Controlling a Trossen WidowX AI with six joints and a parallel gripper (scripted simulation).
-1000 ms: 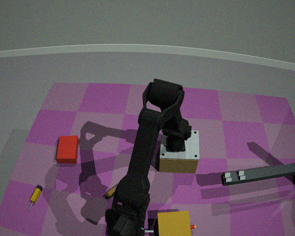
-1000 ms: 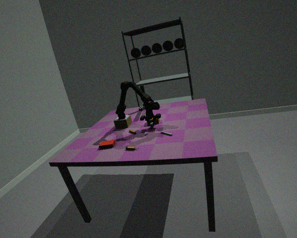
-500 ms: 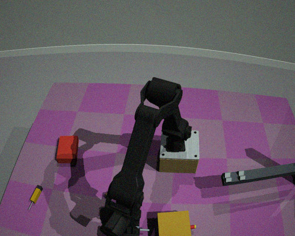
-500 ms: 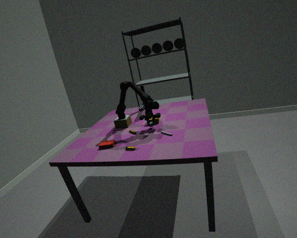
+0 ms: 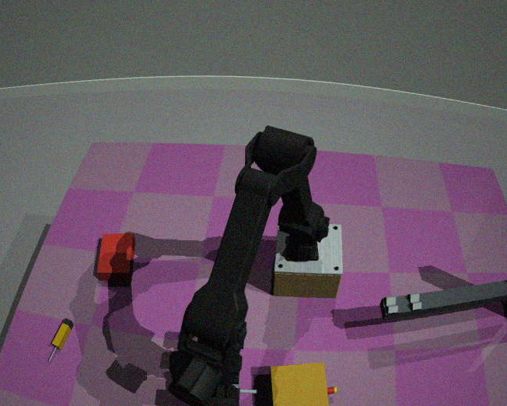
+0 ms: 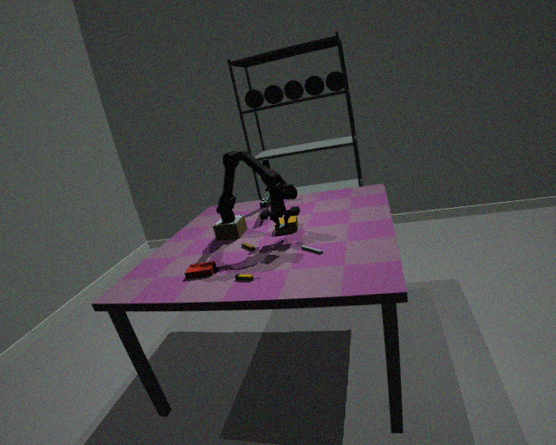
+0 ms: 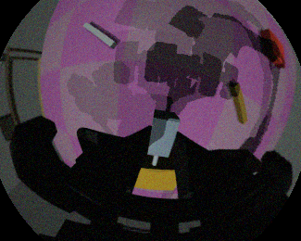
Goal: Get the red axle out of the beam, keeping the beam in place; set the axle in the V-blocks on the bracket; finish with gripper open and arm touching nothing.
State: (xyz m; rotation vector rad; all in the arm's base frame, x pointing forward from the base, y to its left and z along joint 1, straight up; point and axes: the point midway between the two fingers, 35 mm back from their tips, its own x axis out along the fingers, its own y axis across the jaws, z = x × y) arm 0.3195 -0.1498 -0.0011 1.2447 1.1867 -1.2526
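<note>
Now: gripper tip 13 cm to the right of the yellow beam, 3 cm above it and 1 cm past it. Round my gripper tip: grey-blue peg (2 cm to the left, 1 cm above); small yellow screwdriver (37 cm to the right, 11 cm behind, 4 cm below); brown rod (18 cm behind, 5 cm to the right, 4 cm below).
</note>
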